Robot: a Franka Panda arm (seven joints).
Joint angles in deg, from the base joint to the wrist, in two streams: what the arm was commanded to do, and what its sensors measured. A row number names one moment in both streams.
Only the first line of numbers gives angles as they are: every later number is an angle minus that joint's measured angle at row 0.
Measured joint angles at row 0:
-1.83 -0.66 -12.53 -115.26 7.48 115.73 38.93
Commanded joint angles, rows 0 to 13:
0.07 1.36 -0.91 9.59 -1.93 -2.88 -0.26
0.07 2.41 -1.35 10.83 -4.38 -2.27 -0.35
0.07 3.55 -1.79 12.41 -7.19 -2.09 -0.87
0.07 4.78 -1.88 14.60 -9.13 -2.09 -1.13
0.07 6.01 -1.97 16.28 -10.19 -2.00 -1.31
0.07 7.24 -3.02 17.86 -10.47 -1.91 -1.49
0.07 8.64 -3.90 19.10 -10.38 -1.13 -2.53
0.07 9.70 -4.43 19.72 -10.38 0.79 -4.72
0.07 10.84 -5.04 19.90 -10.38 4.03 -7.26
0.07 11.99 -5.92 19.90 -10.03 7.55 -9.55
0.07 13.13 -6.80 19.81 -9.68 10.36 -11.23
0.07 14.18 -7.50 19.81 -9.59 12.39 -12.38
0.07 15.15 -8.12 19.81 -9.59 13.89 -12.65
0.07 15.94 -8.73 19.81 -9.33 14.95 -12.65
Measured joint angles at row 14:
-0.03 12.54 -6.97 17.98 -9.65 11.35 -10.53
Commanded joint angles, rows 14 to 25:
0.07 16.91 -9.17 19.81 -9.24 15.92 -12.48
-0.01 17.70 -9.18 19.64 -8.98 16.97 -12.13
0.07 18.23 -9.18 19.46 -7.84 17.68 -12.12
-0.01 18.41 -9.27 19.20 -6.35 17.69 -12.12
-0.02 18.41 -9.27 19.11 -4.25 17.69 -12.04
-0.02 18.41 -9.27 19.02 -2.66 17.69 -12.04
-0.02 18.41 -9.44 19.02 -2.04 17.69 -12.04
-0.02 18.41 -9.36 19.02 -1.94 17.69 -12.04
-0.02 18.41 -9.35 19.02 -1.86 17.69 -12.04
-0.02 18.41 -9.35 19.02 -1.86 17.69 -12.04
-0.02 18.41 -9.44 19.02 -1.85 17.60 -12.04
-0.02 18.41 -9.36 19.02 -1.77 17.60 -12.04
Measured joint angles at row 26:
-0.06 18.20 -9.13 18.37 -2.85 17.13 -11.28
